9 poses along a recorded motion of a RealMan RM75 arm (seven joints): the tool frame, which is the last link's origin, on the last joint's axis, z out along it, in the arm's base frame.
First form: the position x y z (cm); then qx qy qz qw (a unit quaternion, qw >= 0).
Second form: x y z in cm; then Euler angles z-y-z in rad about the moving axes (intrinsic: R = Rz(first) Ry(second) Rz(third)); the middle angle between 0 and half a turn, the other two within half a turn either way. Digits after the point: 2 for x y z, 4 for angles.
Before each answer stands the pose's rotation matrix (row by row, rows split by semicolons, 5 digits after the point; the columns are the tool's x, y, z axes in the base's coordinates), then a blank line. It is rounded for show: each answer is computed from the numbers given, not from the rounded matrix.
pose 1, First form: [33.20 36.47 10.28 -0.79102 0.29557 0.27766 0.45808]
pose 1, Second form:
0.67109 -0.72198 -0.16848; -0.21322 -0.40561 0.88883; -0.71005 -0.56056 -0.42614

[33.20 36.47 10.28 1.7581 2.0110 -0.6683]
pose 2, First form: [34.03 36.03 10.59 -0.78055 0.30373 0.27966 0.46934]
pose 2, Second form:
0.65908 -0.73666 -0.15147; -0.21164 -0.37494 0.90257; -0.72168 -0.56280 -0.40302

[34.03 36.03 10.59 1.7371 1.9856 -0.6623]
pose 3, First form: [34.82 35.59 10.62 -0.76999 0.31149 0.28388 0.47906]
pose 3, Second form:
0.64477 -0.75168 -0.13873; -0.20770 -0.34695 0.91460; -0.73562 -0.56089 -0.37983

[34.82 35.59 10.62 1.7213 1.9604 -0.6514]
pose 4, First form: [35.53 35.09 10.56 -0.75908 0.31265 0.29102 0.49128]
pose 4, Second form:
0.63512 -0.76060 -0.13462; -0.18871 -0.32179 0.92782; -0.74901 -0.56387 -0.34790

[35.53 35.09 10.56 1.7149 1.9261 -0.6453]
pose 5, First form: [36.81 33.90 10.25 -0.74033 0.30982 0.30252 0.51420]
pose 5, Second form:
0.62499 -0.76985 -0.12931; -0.14763 -0.27922 0.94881; -0.76655 -0.57390 -0.28816

[36.81 33.90 10.25 1.7062 1.8631 -0.6427]
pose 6, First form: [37.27 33.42 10.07 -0.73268 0.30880 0.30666 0.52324]
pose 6, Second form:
0.62120 -0.77342 -0.12621; -0.13159 -0.26172 0.95613; -0.77252 -0.57734 -0.26436

[37.27 33.42 10.07 1.7020 1.8383 -0.6418]
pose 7, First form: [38.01 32.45 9.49 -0.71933 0.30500 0.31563 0.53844]
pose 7, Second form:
0.61471 -0.77869 -0.12564; -0.09890 -0.23412 0.96717; -0.78253 -0.58210 -0.22092

[38.01 32.45 9.49 1.7000 1.7936 -0.6396]
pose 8, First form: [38.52 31.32 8.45 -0.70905 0.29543 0.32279 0.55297]
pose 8, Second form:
0.61706 -0.77594 -0.13102; -0.06196 -0.21389 0.97489; -0.78448 -0.59344 -0.18006

[38.52 31.32 8.45 1.7044 1.7518 -0.6476]
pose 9, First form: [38.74 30.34 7.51 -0.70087 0.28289 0.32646 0.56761]
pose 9, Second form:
0.62680 -0.76714 -0.13647; -0.02593 -0.19559 0.98034; -0.77875 -0.61094 -0.14249

[38.74 30.34 7.51 1.7091 1.7138 -0.6652]
